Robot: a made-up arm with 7 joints.
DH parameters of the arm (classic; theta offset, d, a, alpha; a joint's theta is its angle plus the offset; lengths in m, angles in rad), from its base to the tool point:
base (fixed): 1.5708 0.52 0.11 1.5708
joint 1: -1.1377 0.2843 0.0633 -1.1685
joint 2: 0 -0.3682 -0.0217 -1.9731
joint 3: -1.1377 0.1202 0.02 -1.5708
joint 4: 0 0.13 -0.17 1.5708
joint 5: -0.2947 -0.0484 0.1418 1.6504
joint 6: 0 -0.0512 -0.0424 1.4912
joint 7: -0.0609 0 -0.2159 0
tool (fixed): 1.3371 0.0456 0 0
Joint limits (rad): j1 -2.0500..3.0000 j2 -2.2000..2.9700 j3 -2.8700..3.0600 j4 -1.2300..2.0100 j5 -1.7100..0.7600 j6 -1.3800..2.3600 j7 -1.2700..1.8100
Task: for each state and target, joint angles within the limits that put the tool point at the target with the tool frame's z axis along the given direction. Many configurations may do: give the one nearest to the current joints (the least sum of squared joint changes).
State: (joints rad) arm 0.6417 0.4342 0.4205 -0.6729 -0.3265 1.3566 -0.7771
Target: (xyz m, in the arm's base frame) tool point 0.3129 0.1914 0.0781 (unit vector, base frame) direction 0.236 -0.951 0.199
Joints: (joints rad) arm 1.2728 0.5104 -0.2308 -0.3728 -0.8113 1.6324 -1.1081
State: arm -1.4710 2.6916 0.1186 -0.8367 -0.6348 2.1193 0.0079
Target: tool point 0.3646 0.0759 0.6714 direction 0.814 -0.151 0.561
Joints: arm -1.7525 2.6360 -0.5456 -0.9157 -0.1073 1.9700 -0.0964
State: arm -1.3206 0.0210 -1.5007 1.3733 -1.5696 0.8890 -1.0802
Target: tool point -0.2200 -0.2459 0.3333 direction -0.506 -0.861 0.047
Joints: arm -0.8267 -0.2749 -1.3487 2.0100 -1.7100 0.5644 -0.5884
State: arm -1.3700 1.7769 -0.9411 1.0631 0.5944 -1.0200 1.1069
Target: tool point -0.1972 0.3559 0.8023 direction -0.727 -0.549 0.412
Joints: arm -1.8191 1.5078 -1.1231 1.1421 0.7600 -0.3608 1.1956
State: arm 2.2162 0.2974 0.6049 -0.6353 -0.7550 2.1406 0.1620
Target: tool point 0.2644 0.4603 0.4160 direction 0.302 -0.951 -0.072
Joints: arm 2.1245 0.2534 0.2508 0.4621 -0.8729 1.5489 0.8431
